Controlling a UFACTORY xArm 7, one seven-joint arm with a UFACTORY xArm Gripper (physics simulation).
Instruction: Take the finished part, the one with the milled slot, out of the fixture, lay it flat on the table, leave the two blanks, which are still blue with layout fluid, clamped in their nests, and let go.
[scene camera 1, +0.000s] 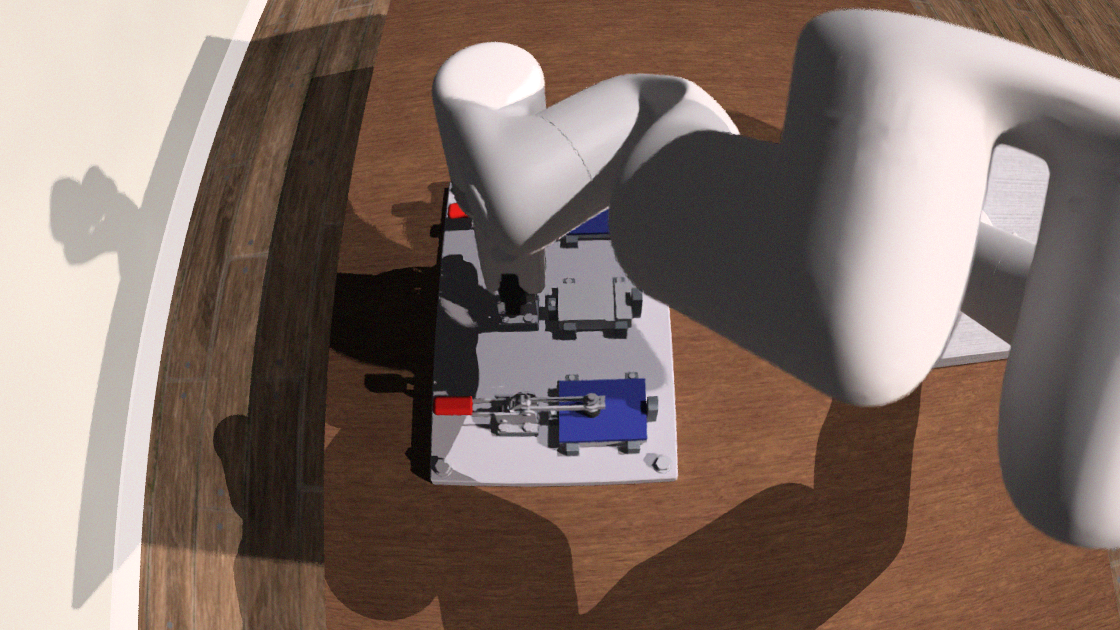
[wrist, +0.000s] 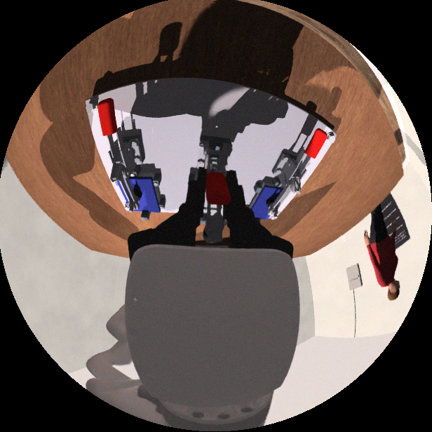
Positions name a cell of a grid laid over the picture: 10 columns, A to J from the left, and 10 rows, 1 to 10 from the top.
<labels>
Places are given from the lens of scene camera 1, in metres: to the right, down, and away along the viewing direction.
my gripper (scene camera 1: E5): -0.04, -0.03, 0.75
blue blank (scene camera 1: F7): 0.06, 0.09, 0.72
</labels>
